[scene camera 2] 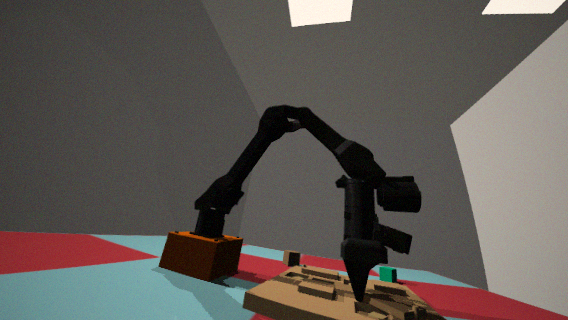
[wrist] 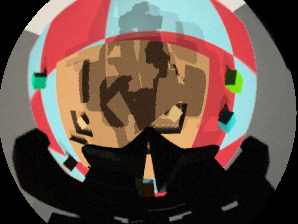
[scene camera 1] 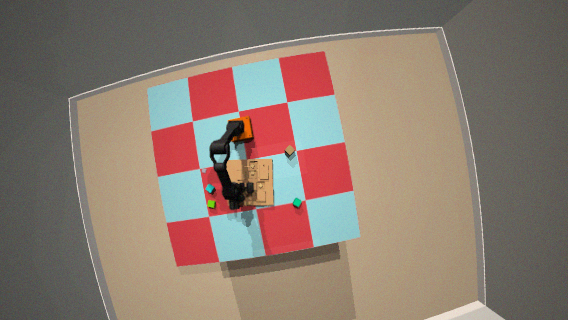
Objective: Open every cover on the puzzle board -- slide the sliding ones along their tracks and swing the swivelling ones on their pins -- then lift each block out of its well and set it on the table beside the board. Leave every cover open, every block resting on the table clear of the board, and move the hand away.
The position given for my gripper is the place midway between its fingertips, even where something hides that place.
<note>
I see my gripper [scene camera 2: 358,300] and a tan puzzle board [scene camera 1: 232,165].
My gripper also shows in the wrist view [wrist: 148,129]. The tan puzzle board also shows in the wrist view [wrist: 111,66].
</note>
